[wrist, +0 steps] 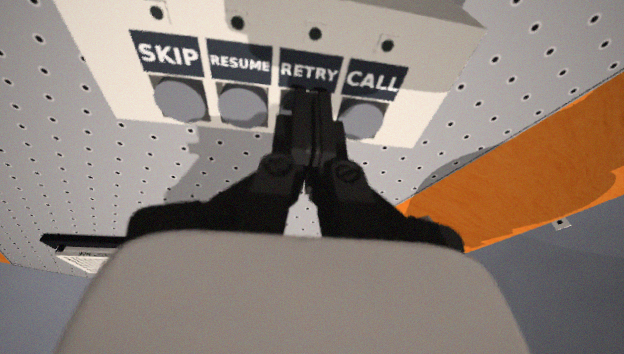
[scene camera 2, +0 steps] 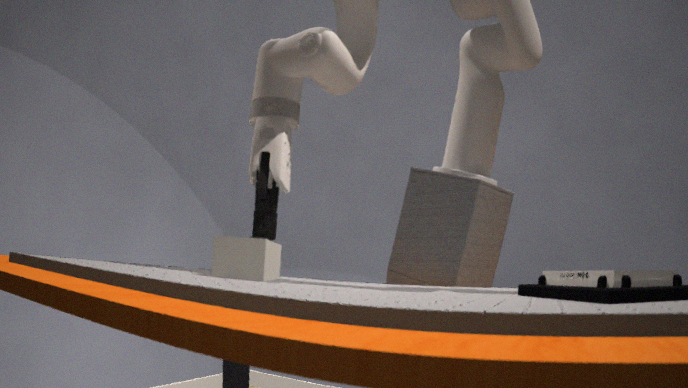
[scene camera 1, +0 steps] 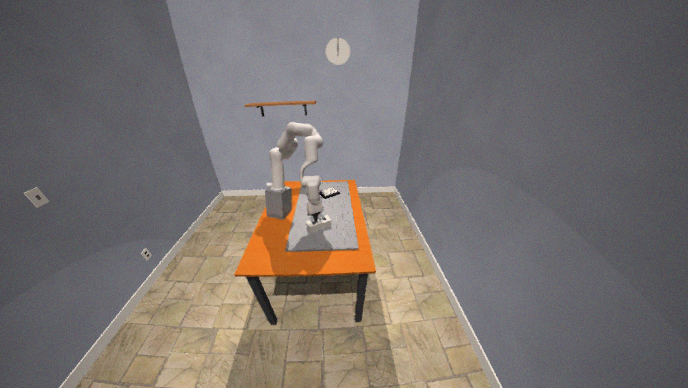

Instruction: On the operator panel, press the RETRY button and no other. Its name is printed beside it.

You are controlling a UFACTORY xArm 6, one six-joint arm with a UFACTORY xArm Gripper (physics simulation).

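Pixels of known places: gripper, between the fingertips: [wrist: 307, 115] [scene camera 1: 315, 219]; arm's base, origin of its link: [scene camera 2: 464, 179] [scene camera 1: 278, 188].
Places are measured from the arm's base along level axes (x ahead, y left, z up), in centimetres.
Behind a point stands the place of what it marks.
Note:
The operator panel [scene camera 1: 320, 227] @[x 32.2, y -28.0, z -17.9 cm] [scene camera 2: 237, 257] @[x 38.8, y -21.4, z -16.8 cm] [wrist: 110, 75] @[x 37.7, y -20.9, z -14.3 cm] is a cream box on the grey perforated board. In the wrist view its grey round buttons are labelled SKIP, RESUME, RETRY and CALL. My gripper [scene camera 1: 316, 219] @[x 29.0, y -23.9, z -13.8 cm] [scene camera 2: 264, 237] @[x 29.0, y -23.9, z -13.8 cm] [wrist: 307, 115] @[x 29.0, y -23.9, z -13.8 cm] is shut and empty, pointing down, with its fingertips over the RETRY button [wrist: 287, 102] @[x 30.2, y -24.0, z -14.0 cm], just below the RETRY label [wrist: 309, 71] @[x 30.0, y -25.7, z -14.3 cm]. The fingers hide most of that button, so how far it is pressed cannot be seen. In the second scene view the tips meet the panel's top.
The CALL button [wrist: 362, 120] @[x 26.4, y -25.0, z -14.0 cm] is close on the right of the fingers and the RESUME button [wrist: 242, 105] @[x 32.0, y -22.7, z -14.0 cm] on the left; the SKIP button [wrist: 181, 100] @[x 34.6, y -21.4, z -14.0 cm] is further left. A black tray [scene camera 2: 605, 294] @[x 49.8, y 19.3, z -18.8 cm] with pale blocks stands on the board, away from the panel. The table [scene camera 1: 300, 264] @[x 20.0, y -57.3, z -20.9 cm] is orange.

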